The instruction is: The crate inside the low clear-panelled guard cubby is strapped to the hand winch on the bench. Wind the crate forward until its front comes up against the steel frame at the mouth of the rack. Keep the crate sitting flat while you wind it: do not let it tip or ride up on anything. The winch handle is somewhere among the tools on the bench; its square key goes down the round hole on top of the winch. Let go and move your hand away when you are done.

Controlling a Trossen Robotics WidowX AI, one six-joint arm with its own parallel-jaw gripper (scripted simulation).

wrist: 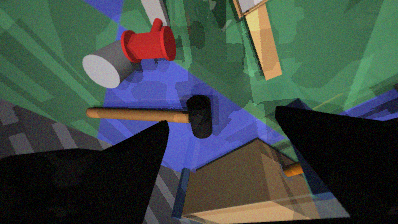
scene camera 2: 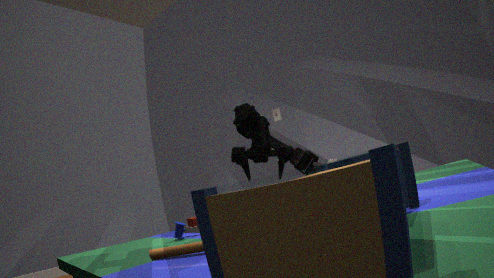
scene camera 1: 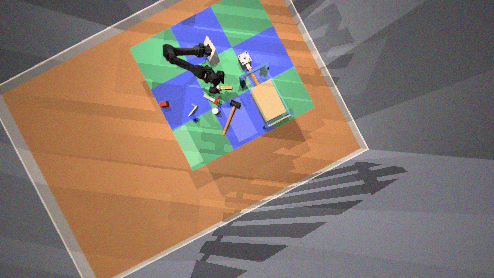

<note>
My gripper is open, with nothing in its grasp. I also see a hammer, a red grip and a blue-framed guard cubby.
My gripper shows as well in the wrist view.
</note>
